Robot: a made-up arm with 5 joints. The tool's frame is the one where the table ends. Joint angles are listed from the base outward.
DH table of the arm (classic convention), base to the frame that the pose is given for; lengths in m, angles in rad. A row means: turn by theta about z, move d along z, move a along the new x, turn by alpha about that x. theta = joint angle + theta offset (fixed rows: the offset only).
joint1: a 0, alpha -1.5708, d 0.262, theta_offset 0
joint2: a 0.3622, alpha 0, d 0, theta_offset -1.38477
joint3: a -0.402, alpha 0, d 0, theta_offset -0.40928
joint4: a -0.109, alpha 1.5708, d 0, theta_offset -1.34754
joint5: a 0, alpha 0, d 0.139, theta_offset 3.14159
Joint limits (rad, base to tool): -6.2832..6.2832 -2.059..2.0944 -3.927..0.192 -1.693..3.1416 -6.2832..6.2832
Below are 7 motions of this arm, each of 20 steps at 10 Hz.
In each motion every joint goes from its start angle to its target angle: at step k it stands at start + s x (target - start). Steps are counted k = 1, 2, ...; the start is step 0. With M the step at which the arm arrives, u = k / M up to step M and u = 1 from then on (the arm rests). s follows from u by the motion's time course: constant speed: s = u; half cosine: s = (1 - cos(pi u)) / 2; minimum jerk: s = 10 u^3 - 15 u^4 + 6 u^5.
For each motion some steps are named. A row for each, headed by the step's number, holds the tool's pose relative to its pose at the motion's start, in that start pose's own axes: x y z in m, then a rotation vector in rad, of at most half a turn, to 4 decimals.
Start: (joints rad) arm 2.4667 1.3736 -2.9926 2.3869 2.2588
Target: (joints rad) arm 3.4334 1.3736 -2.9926 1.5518 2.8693
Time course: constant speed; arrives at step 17
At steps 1, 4, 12, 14, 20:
1: -0.0362 0.0222 -0.0047 0.0623 -0.0026 -0.0060
4: -0.1403 0.1013 -0.0103 0.2389 -0.0322 -0.0357
12: -0.3576 0.3913 0.0454 0.5893 -0.2459 -0.2000
14: -0.3916 0.4768 0.0760 0.6397 -0.3211 -0.2588
20: -0.4231 0.6097 0.1338 0.6815 -0.4418 -0.3578

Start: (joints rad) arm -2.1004 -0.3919 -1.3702 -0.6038 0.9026
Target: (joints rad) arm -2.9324 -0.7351 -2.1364 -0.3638 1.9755
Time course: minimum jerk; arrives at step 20
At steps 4, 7, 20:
4: 0.0327 -0.0192 -0.0031 0.0209 0.0564 0.0269
7: 0.1197 -0.0905 -0.0267 0.1115 0.2097 0.0979
20: 0.1199 -0.5000 -0.2523 0.7515 0.3809 0.1995

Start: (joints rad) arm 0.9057 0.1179 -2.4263 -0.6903 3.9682
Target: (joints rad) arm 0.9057 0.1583 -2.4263 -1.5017 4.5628
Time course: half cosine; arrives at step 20
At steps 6, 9, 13, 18, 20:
6: -0.0099 0.0108 -0.0210 -0.1233 -0.1003 0.1223
9: -0.0180 0.0195 -0.0463 -0.2656 -0.1891 0.2486
13: -0.0246 0.0267 -0.0865 -0.4879 -0.2846 0.4208
18: -0.0254 0.0276 -0.1219 -0.6851 -0.3345 0.5521
20: -0.0253 0.0274 -0.1255 -0.7052 -0.3380 0.5645

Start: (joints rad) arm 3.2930 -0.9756 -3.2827 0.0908 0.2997
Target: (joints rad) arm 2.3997 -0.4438 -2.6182 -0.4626 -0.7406
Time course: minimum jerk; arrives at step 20
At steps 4, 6, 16, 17, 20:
4: -0.0538 -0.0272 0.0079 0.0323 -0.0475 -0.0879
6: -0.1537 -0.0705 0.0118 0.0956 -0.1282 -0.2513
16: -0.7761 -0.0289 -0.2509 0.7273 -0.4961 -1.5613
17: -0.7899 -0.0134 -0.2654 0.7578 -0.5024 -1.6159
20: -0.8007 0.0004 -0.2776 0.7840 -0.5072 -1.6624

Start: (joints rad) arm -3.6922 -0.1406 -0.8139 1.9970 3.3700
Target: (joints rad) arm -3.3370 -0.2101 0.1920 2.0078 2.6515
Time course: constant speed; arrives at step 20
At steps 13, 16, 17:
13: 0.0311 0.0089 0.2797 0.2282 0.6208 -0.5014
16: 0.0548 -0.0118 0.3373 0.2467 0.7801 -0.5863
17: 0.0638 -0.0205 0.3553 0.2496 0.8341 -0.6113

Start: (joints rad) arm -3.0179 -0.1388 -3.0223 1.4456 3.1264
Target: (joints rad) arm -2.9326 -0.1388 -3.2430 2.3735 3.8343
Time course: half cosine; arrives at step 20
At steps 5, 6, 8, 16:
5: 0.0164 0.0008 -0.0024 -0.0086 0.1040 0.1047
6: 0.0235 0.0011 -0.0038 -0.0091 0.1467 0.1469
8: 0.0410 0.0018 -0.0081 -0.0033 0.2467 0.2440
16: 0.1202 0.0033 -0.0410 0.1201 0.6432 0.6041

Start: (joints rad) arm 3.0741 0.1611 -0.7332 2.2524 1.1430
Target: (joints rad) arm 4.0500 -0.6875 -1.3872 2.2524 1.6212
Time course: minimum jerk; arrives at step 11
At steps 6, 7, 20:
6: -0.2654 0.1628 0.0176 0.6596 0.7757 0.0643
7: -0.3170 0.2228 0.0762 0.8575 0.9247 -0.0243
20: -0.3418 0.3325 0.1928 1.1652 1.0763 -0.2675

